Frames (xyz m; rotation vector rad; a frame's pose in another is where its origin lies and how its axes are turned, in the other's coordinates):
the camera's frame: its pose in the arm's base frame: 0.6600 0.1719 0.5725 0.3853 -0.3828 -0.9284
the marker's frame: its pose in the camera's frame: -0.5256 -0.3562 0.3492 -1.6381 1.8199 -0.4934
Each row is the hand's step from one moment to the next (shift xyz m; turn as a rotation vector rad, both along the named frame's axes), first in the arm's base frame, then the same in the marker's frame.
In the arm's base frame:
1: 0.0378 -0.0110 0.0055 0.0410 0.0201 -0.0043
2: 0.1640 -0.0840 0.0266 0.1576 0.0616 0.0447
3: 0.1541 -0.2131 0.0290 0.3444 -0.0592 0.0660
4: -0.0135 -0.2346 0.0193 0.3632 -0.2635 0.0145
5: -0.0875 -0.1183 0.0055 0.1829 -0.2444 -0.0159
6: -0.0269 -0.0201 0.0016 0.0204 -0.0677 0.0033
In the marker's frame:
1: -0.0208 -0.0115 0.0319 -0.0312 0.0193 0.0276
2: -0.0746 -0.0804 0.1504 -0.1520 0.0247 0.0831
3: -0.0087 -0.1850 0.1889 -0.2192 -0.0816 0.2679
4: 0.1075 -0.1990 0.0667 -0.0995 -0.2131 0.3824
5: 0.1049 -0.0990 -0.0293 0.0182 -0.1824 0.2446
6: 0.0246 -0.0174 -0.0150 0.0181 -0.0557 0.0398

